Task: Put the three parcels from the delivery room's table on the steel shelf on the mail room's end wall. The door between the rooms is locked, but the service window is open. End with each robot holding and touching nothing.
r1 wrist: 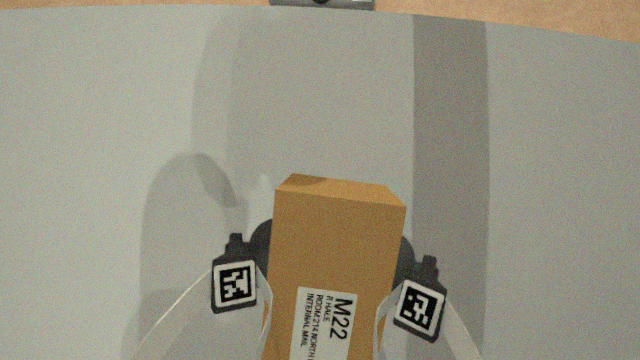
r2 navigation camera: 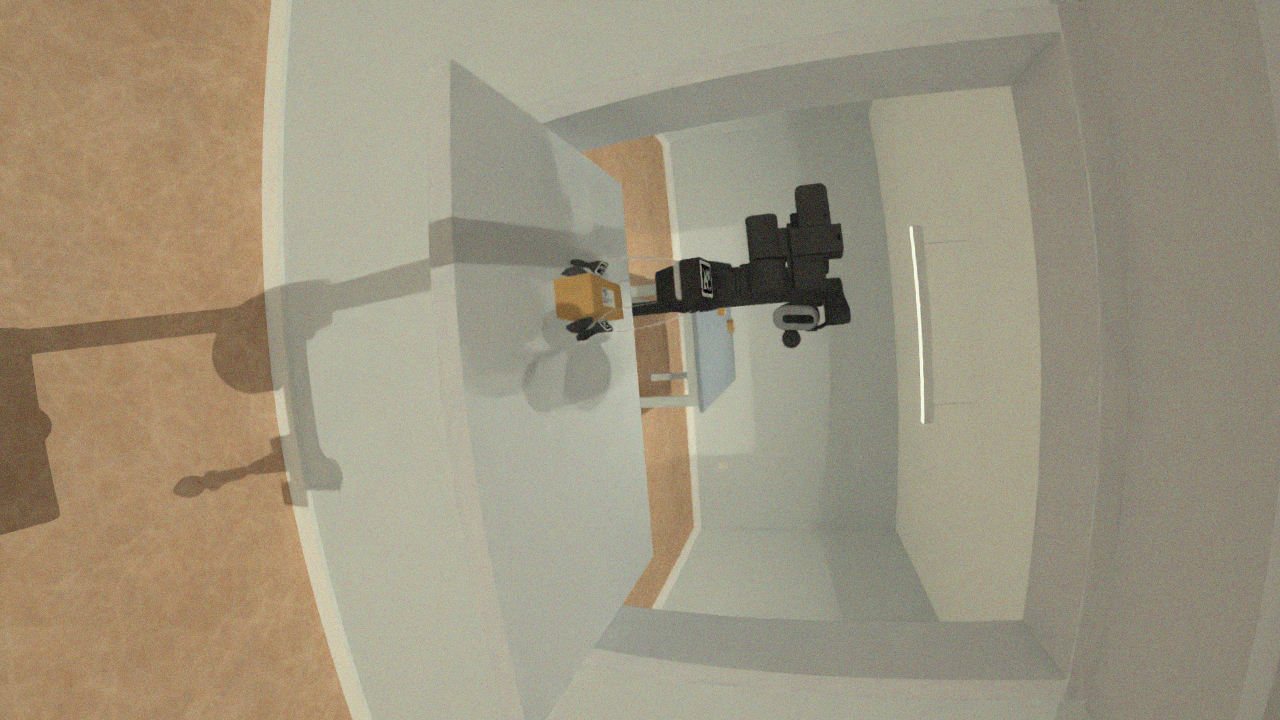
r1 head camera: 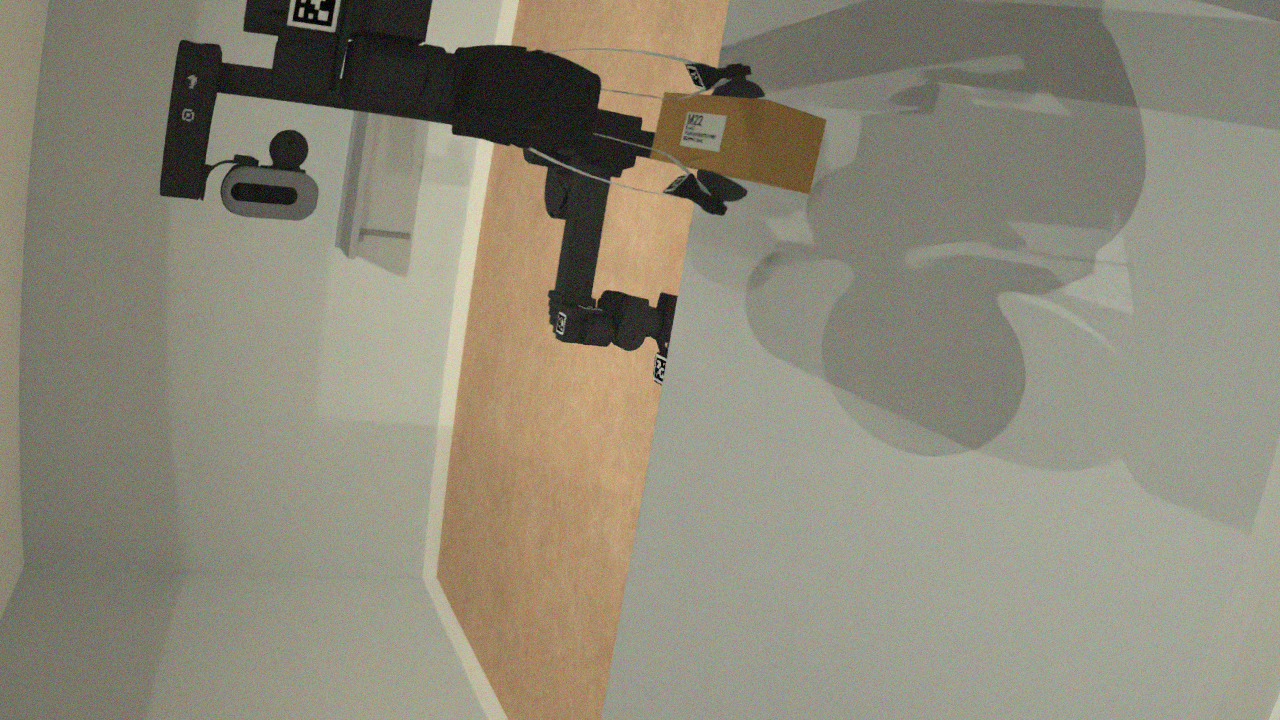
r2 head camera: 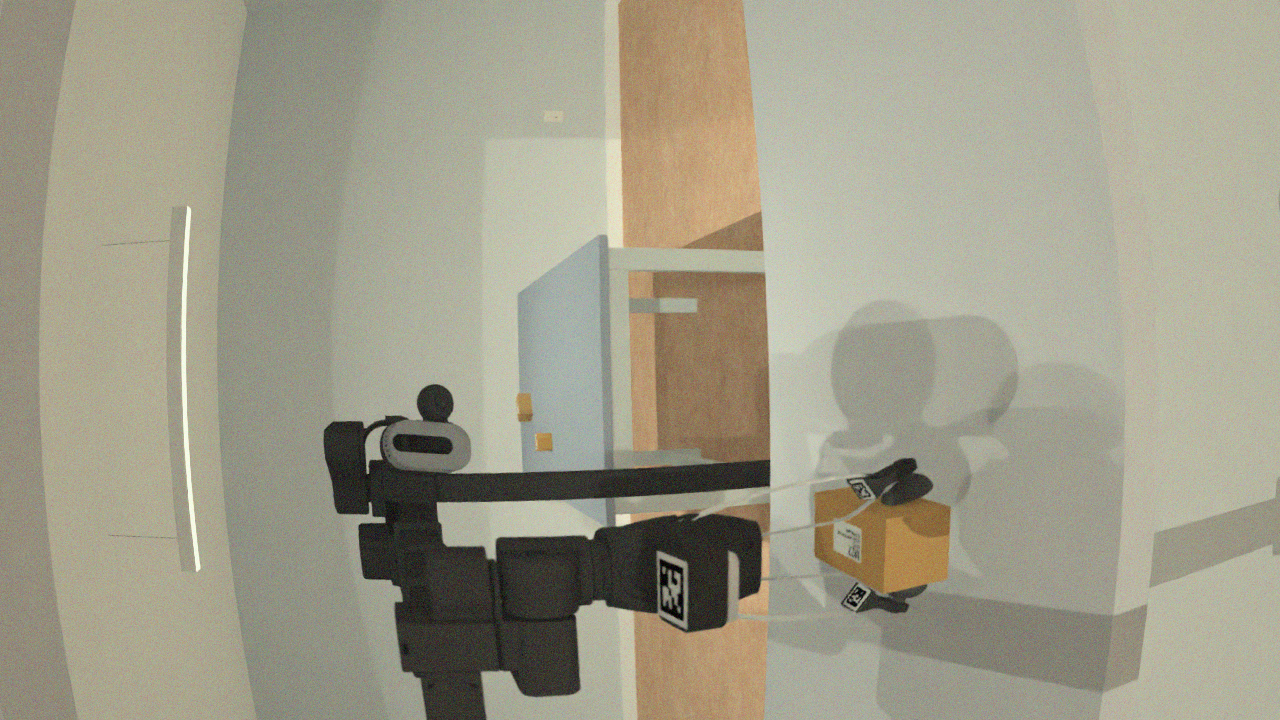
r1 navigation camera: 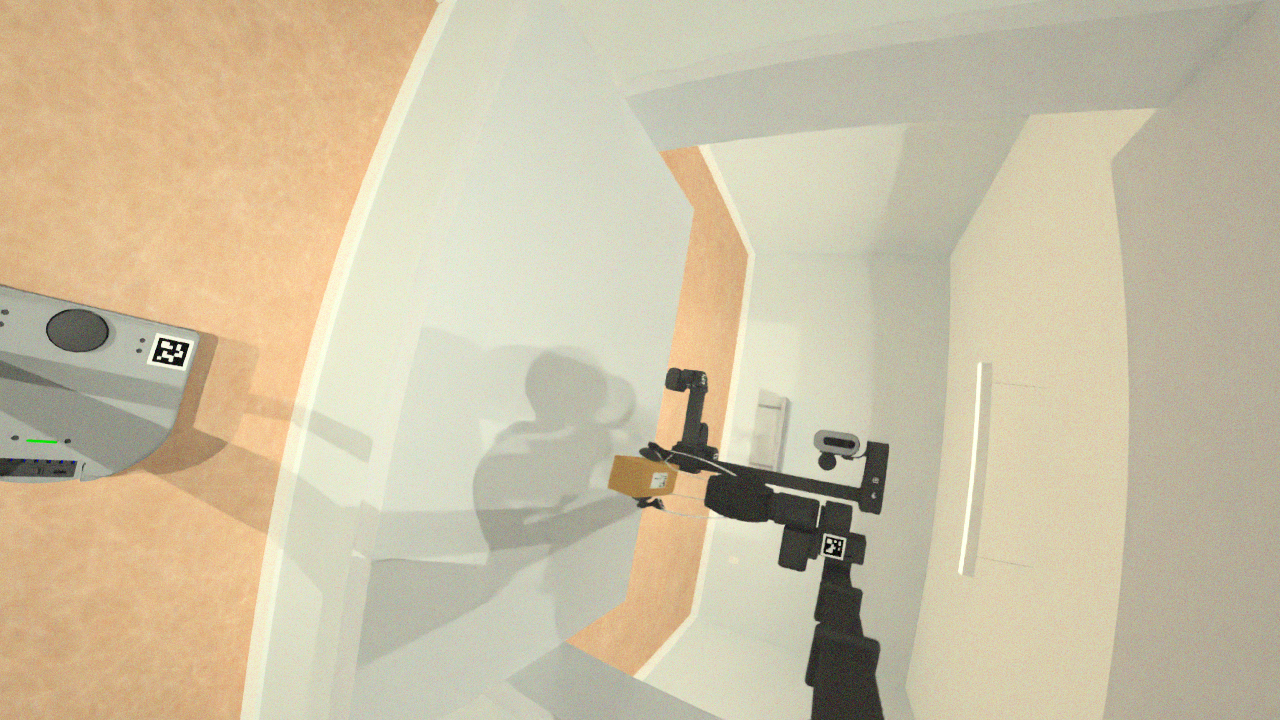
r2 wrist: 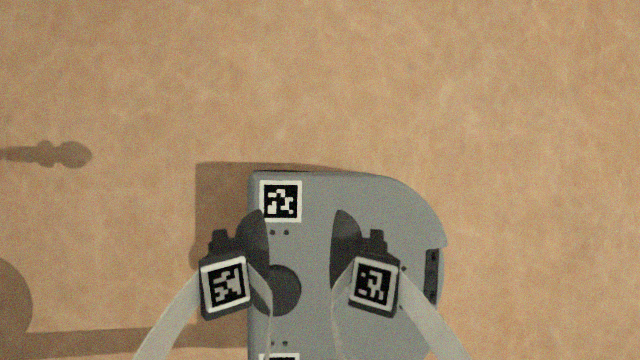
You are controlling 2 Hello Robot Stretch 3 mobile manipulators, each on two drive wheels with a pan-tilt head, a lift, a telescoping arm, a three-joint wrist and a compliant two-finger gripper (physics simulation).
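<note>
Parcel M22 is an orange-brown box. The r1 gripper is shut on it and holds it over the grey service window sill. Two small parcels lie on the blue table beyond the window. The r2 gripper is open, with no parcel between its fingers, above r2's grey base. A pale wall shelf shows on the mail room's far wall.
The r2 mast and head stand beyond the window in r1's views. The r1 head stands beyond it in r2's views. r1's base and r2's base are near their own room floors. The window's side walls bound the opening.
</note>
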